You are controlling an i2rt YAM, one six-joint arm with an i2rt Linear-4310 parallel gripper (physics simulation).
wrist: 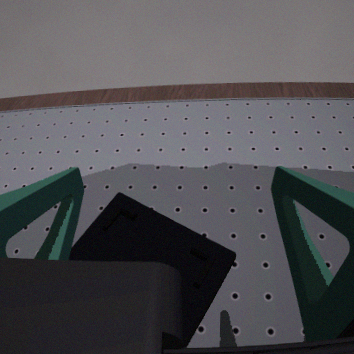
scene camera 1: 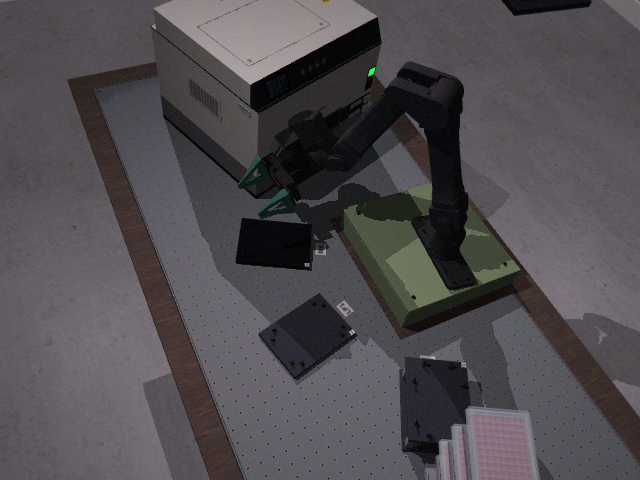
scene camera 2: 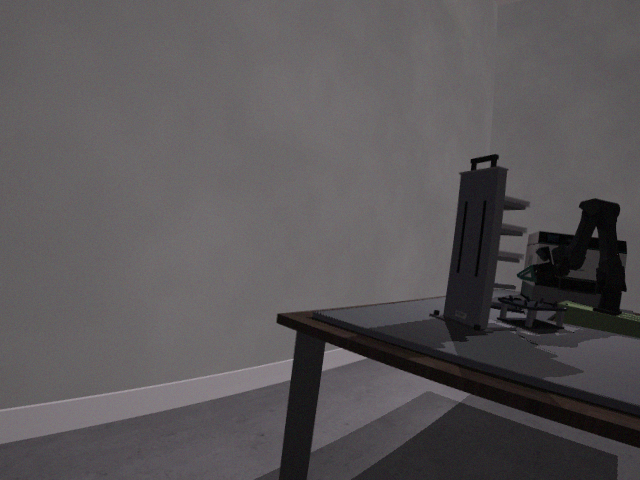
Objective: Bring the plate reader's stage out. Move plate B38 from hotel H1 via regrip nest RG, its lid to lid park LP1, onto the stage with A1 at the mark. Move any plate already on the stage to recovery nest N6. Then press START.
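Places are measured from the arm's base along level axes (x up, y right, z ahead), in millimetres.
Pixels of known places: gripper, between the fingertips: (wrist: 177,177) (scene camera 1: 248,200) (scene camera 2: 518,276); arm's base, origin of its link: (scene camera 1: 441,251) (scene camera 2: 607,312).
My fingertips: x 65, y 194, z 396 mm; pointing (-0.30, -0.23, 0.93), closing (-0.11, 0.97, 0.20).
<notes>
Ahead of a thing's pixels: the offset from my fingertips to its top centre. "pt": to the spot under its first point.
My gripper (scene camera 1: 249,201) (wrist: 177,177) is open and empty, in front of the plate reader's near corner and above the table. The plate reader @[dx +217, dy +336, dz -137 mm] (scene camera 1: 217,98) (scene camera 2: 535,253) has a green light; the arm hides much of its front, so I cannot tell how its stage stands. Nest N6 @[dx -95, dy -50, dz -49 mm] (scene camera 1: 273,243) (wrist: 165,240) is a black, empty-looking nest below the gripper. Lid park LP1 @[dx -93, dy -288, dz -50 mm] (scene camera 1: 310,335) holds no lid. A raised dark nest @[dx -37, dy -511, dz -233 mm] (scene camera 1: 436,397) (scene camera 2: 532,305), probably RG, stands near the hotel and looks empty. Plates @[dx +231, dy -683, dz -165 mm] (scene camera 1: 501,444) in the hotel (scene camera 2: 473,248) show pink wells; B38 cannot be picked out.
The arm stands on a green base block (scene camera 1: 382,268) (scene camera 2: 584,316) right of N6 and LP1. The hotel's shelves stick out toward the arm in scene camera 2. A wooden edge @[pt dx -125, dy -37, dz +218 mm] (scene camera 1: 155,268) (wrist: 200,93) borders the perforated table top.
</notes>
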